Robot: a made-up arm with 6 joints. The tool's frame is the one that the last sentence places.
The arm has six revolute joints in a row. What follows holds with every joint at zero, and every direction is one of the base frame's. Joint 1 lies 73.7 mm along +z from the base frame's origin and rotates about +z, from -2.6 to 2.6 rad. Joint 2 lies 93.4 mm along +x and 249.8 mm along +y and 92.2 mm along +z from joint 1 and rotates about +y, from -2.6 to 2.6 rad. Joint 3 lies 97.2 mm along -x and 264.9 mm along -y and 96.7 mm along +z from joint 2 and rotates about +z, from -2.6 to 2.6 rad. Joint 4 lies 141 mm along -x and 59.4 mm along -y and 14.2 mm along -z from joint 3 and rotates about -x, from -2.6 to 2.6 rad. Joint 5 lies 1.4 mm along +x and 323.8 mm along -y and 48.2 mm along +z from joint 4 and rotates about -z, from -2.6 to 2.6 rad. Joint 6 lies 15.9 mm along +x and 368.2 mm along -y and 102.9 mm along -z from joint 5 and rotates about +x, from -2.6 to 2.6 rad. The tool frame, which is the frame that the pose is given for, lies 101.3 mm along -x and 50.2 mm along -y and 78.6 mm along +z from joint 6; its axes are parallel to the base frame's.
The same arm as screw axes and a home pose.
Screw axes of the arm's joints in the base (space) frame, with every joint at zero. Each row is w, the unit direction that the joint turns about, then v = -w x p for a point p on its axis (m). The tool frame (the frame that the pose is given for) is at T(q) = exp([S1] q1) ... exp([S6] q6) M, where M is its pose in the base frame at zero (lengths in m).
S1: w 0 0 1 v 0 0 0
S2: w 0 1 0 v -0.1659 0 0.0934
S3: w 0 0 1 v -0.0151 0.0038 0
S4: w -1 0 0 v 0 -0.2484 -0.0745
S5: w 0 0 -1 v 0.3983 -0.1434 0
S6: w 1 0 0 v 0 0.1937 0.7665
M =
1 0 0 -0.2288
0 1 0 -0.8167
0 0 1 0.2723
0 0 0 1
Joint limits (rad, base to tool): -2.6..2.6 -2.6..2.6 -2.6..2.6 -2.6..2.6 -2.6..2.6 -2.6..2.6

